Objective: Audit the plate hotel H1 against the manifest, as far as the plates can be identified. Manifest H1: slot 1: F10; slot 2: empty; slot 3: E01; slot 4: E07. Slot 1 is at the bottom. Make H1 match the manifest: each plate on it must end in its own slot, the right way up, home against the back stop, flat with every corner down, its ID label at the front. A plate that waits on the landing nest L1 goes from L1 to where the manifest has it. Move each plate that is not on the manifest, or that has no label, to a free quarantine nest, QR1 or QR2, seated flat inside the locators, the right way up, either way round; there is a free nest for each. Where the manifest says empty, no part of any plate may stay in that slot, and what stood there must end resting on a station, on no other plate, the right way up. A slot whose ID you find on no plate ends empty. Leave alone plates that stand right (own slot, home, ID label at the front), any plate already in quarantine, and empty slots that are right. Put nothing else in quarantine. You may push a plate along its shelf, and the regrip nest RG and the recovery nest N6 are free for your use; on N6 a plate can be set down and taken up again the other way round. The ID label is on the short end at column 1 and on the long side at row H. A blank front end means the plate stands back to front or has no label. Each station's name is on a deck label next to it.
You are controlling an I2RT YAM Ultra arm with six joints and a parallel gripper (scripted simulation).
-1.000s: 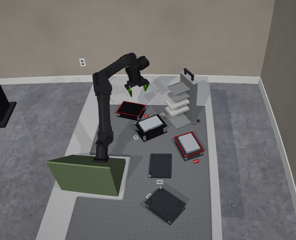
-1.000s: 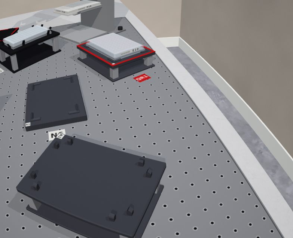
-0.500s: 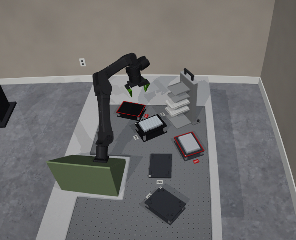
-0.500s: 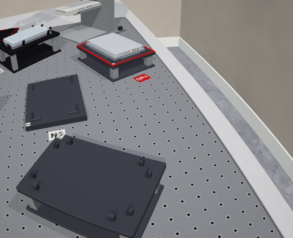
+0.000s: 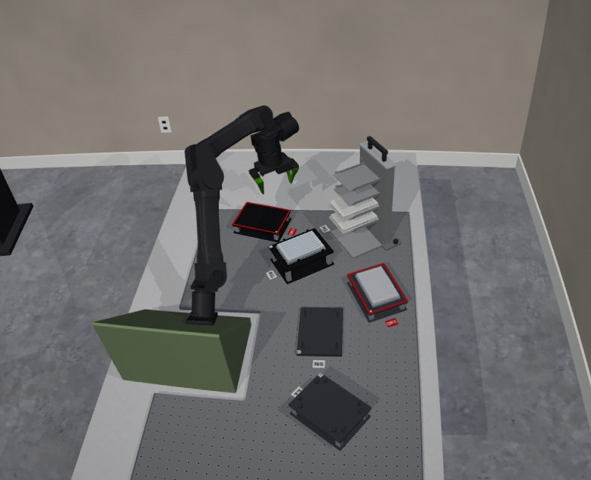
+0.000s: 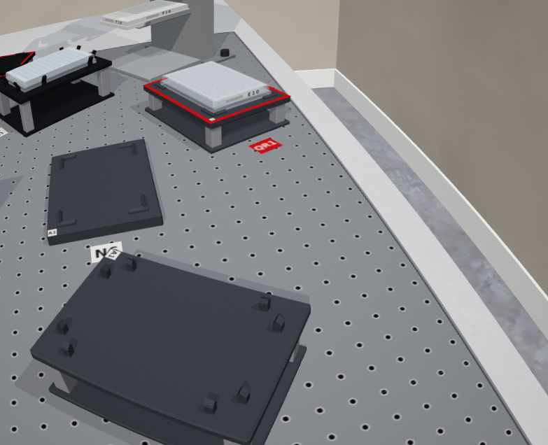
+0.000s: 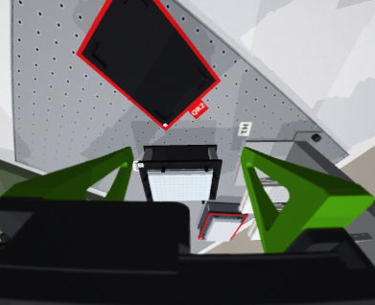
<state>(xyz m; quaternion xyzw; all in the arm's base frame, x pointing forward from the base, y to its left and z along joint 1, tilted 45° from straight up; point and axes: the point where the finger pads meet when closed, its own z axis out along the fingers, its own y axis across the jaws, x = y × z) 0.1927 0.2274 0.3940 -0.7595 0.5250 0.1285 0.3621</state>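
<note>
My gripper is now 16 cm to the left of the black regrip nest RG, 13 cm above it and 6 cm short of it. Also, from my hand: plate hotel H1 (31 cm ahead, 4 cm to the right, 3 cm below); H1 deck label (19 cm below, 14 cm ahead, 1 cm to the right); red-rimmed nest QR2 (15 cm below, 6 cm behind, 2 cm to the left).
</note>
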